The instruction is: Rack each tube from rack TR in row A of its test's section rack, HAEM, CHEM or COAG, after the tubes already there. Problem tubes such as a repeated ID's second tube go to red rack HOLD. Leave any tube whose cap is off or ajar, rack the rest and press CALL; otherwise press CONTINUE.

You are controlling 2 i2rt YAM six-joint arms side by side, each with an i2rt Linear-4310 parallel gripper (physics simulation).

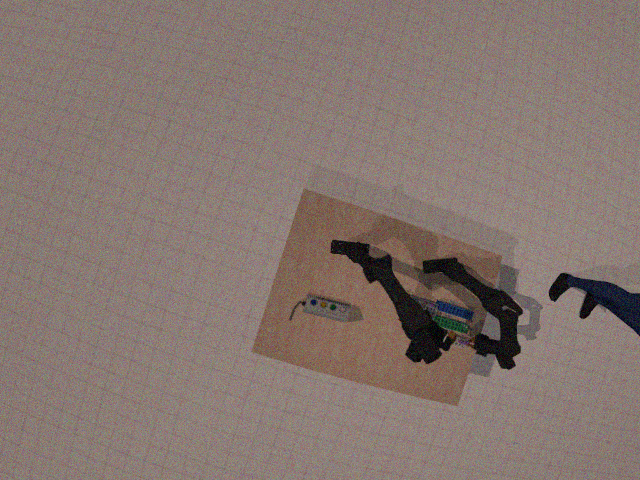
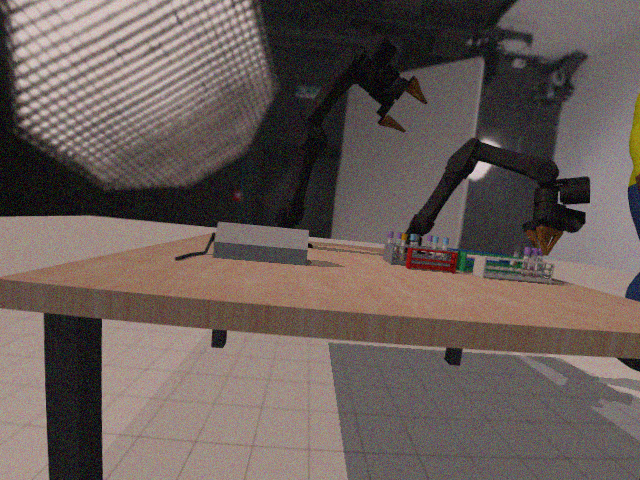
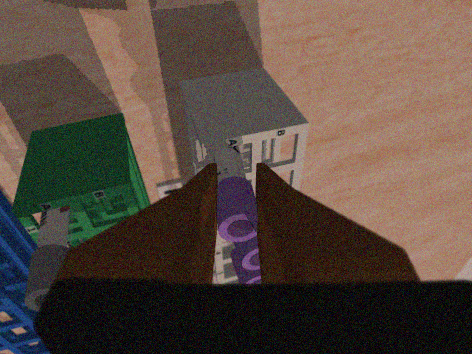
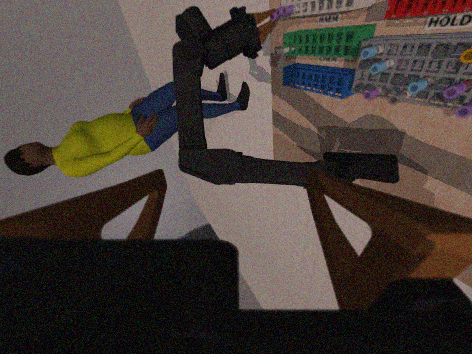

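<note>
The white HAEM rack holds several purple-capped tubes in row A. My left gripper is shut on the cap of the end purple-capped tube, which stands in that rack. The green CHEM rack holds a grey-looking capped tube. The blue rack is beside it. The grey rack TR holds light-blue, purple and yellow caps; cap seating is unclear. The red HOLD rack stands nearby. My right gripper is open and empty, high above the table.
A grey button box with blue, yellow and green buttons and a cable lies on the table, away from the racks. A person in a yellow top and blue trousers is beyond the table edge, on my left arm's side.
</note>
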